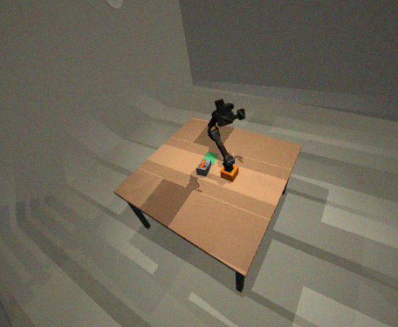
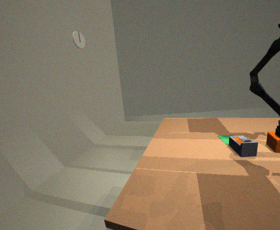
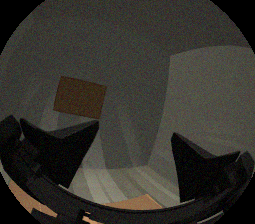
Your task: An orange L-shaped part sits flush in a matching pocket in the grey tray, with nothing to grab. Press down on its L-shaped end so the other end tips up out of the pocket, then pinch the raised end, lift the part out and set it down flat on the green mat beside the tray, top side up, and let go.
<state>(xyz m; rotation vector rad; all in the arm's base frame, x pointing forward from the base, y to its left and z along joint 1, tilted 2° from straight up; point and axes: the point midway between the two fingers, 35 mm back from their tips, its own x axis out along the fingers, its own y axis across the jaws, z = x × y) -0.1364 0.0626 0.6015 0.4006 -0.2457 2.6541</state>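
The orange L-shaped part is 38 cm ahead of my gripper tip, 3 cm to the right of it and 65 cm below it. From my gripper tip the other things lie so: green mat: 43 cm ahead, 19 cm to the right, 71 cm below.
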